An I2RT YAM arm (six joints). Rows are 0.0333 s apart.
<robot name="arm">
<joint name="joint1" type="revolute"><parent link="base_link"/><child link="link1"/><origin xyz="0 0 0.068"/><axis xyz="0 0 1"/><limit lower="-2.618" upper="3.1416"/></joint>
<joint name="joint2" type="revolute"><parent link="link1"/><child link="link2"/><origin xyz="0.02 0.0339 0.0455" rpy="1.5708 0 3.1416"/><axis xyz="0 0 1"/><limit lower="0" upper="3.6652"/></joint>
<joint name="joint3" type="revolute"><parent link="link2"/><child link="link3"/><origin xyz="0.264 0 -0.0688" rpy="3.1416 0 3.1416"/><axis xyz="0 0 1"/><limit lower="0" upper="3.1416"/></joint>
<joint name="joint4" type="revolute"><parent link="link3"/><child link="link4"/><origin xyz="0.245 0.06 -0.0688"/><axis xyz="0 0 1"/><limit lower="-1.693" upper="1.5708"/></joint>
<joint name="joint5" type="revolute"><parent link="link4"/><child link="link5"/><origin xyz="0.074 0.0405 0.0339" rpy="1.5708 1.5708 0"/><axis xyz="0 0 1"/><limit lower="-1.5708" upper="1.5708"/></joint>
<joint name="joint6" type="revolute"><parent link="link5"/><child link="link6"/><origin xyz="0 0.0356 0.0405" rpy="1.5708 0 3.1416"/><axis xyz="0 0 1"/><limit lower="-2.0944" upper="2.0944"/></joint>
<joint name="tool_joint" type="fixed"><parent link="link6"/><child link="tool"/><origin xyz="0 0 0" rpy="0 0 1.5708"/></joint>
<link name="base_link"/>
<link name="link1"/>
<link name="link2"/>
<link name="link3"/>
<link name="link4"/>
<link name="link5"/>
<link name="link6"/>
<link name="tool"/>
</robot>
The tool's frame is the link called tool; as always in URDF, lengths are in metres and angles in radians.
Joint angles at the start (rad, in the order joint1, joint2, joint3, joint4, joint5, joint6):
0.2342, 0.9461, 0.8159, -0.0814, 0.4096, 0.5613
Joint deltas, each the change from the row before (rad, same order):
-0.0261, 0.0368, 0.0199, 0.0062, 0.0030, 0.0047
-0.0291, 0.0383, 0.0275, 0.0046, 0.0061, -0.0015
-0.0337, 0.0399, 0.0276, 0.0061, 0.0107, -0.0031
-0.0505, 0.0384, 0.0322, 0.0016, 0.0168, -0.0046
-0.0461, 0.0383, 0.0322, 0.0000, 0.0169, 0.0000
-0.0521, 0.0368, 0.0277, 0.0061, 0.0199, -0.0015
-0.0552, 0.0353, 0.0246, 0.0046, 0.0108, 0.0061
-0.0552, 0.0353, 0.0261, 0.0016, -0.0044, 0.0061
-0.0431, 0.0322, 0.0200, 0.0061, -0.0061, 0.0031
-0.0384, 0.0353, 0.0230, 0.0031, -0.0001, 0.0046
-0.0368, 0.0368, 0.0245, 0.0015, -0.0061, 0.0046
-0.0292, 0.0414, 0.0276, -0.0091, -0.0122, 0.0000
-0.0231, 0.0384, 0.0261, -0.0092, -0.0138, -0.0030
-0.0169, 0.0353, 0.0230, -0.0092, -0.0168, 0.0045
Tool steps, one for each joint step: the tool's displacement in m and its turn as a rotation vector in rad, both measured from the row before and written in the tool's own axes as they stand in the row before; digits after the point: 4 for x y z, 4 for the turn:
-0.0029, -0.0012, 0.0093, 0.0305, -0.0050, 0.0056
-0.0051, -0.0010, 0.0096, 0.0335, -0.0115, 0.0019
-0.0055, -0.0021, 0.0106, 0.0415, -0.0157, 0.0014
-0.0088, -0.0055, 0.0117, 0.0607, -0.0272, 0.0042
-0.0079, -0.0050, 0.0118, 0.0578, -0.0238, 0.0073
-0.0081, -0.0070, 0.0127, 0.0643, -0.0300, 0.0085
-0.0073, -0.0082, 0.0134, 0.0608, -0.0240, 0.0154
-0.0072, -0.0079, 0.0138, 0.0485, -0.0149, 0.0149
-0.0048, -0.0062, 0.0122, 0.0357, -0.0101, 0.0102
-0.0042, -0.0053, 0.0125, 0.0380, -0.0091, 0.0095
-0.0037, -0.0049, 0.0129, 0.0323, -0.0040, 0.0087
-0.0012, -0.0033, 0.0132, 0.0265, 0.0117, -0.0027
-0.0005, -0.0023, 0.0119, 0.0191, 0.0144, -0.0060
0.0006, -0.0013, 0.0106, 0.0112, 0.0188, 0.0004

